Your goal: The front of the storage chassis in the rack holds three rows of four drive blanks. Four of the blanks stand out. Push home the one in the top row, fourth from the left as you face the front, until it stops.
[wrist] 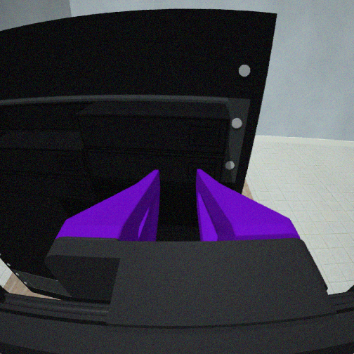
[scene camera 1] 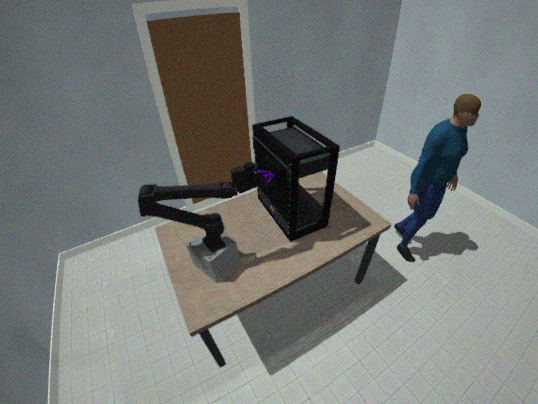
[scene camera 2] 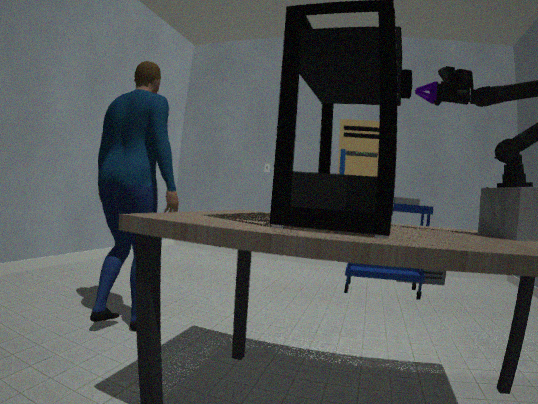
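Where they show: gripper, fingertip midpoint: (scene camera 1: pixel 273 174) (scene camera 2: pixel 415 90); arm's base, link origin: (scene camera 1: pixel 213 243) (scene camera 2: pixel 514 187).
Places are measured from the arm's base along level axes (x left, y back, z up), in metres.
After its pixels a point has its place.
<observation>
The dark storage chassis (scene camera 2: pixel 345 65) @[x 0.197, y -0.669, z 0.274 m] (wrist: pixel 150 55) sits high in the black rack (scene camera 1: pixel 328 197) @[x -0.228, y -0.686, z 0.089 m] (scene camera 2: pixel 284 130) @[x 0.258, y -0.820, z 0.060 m]. In the wrist view, the top-row blank at the far right (wrist: pixel 150 132) shows its upper face and stands out; another blank (wrist: pixel 155 162) lies below it. At the left, another blank's upper face (wrist: pixel 40 140) shows dimly. A dark block (scene camera 2: pixel 406 83) @[x 0.087, y -0.461, z 0.284 m] juts from the chassis front in scene camera 2. My gripper (scene camera 1: pixel 274 175) @[x -0.084, y -0.376, z 0.327 m] (scene camera 2: pixel 417 92) @[x -0.084, y -0.376, z 0.327 m] (wrist: pixel 177 177) is shut, with a small gap between its purple tips and nothing held. Its tips are close before the front, apart from the block in scene camera 2.
The rack stands on the wooden table (scene camera 1: pixel 275 275) @[x -0.289, y -0.198, z -0.180 m] (scene camera 2: pixel 200 235) @[x 0.363, y -0.978, z -0.203 m], facing the arm's grey base (scene camera 1: pixel 215 260) @[x -0.100, y 0.051, z -0.013 m] (scene camera 2: pixel 505 212) @[x 0.070, y -0.078, z -0.093 m]. A person (scene camera 1: pixel 432 160) (scene camera 2: pixel 135 140) is beyond the table, on the rack's far side. A brown door (scene camera 1: pixel 200 100) is in the wall behind.
</observation>
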